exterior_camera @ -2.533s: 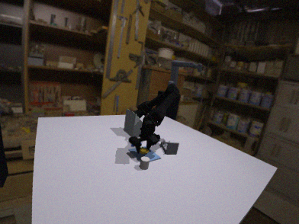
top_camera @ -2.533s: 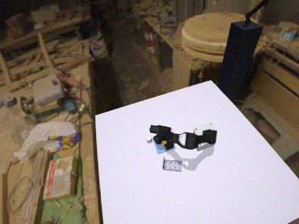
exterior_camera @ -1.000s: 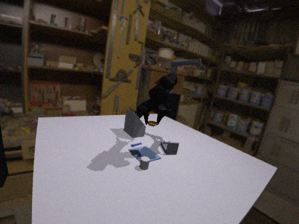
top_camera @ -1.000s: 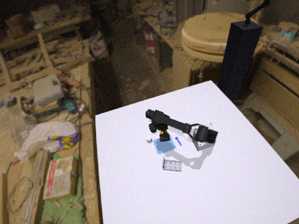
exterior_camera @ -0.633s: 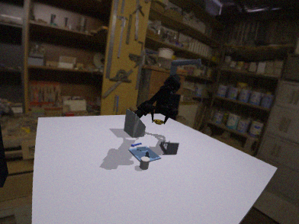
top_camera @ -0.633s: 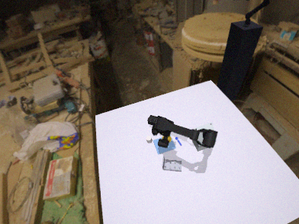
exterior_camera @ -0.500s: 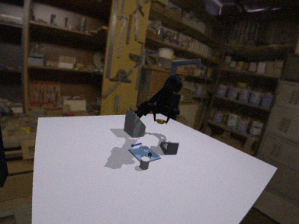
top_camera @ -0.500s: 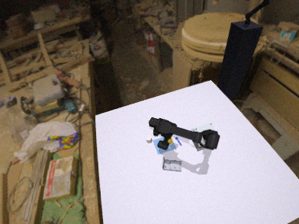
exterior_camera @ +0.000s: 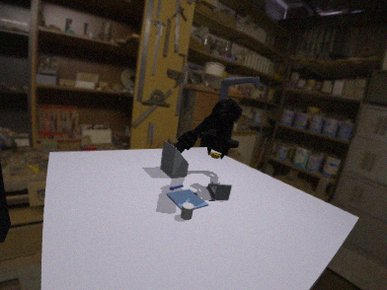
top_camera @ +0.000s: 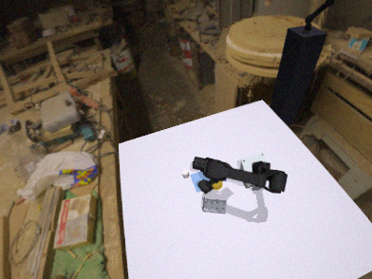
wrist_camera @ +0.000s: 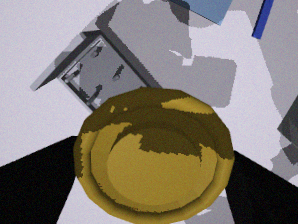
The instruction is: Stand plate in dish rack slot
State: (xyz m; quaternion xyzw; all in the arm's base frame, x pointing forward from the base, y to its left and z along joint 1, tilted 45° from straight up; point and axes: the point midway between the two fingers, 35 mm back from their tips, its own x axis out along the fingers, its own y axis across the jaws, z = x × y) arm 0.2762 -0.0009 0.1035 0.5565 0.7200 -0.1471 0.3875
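Now: the dish rack 16 cm below my gripper tip, 4 cm to the left of it and 3 cm ahead of it. Also, from my gripper tip: blue spoon (18 cm below, 15 cm to the right, 8 cm behind); blue mat (19 cm below, 15 cm to the right, 4 cm ahead); yellow plate (1 cm above).
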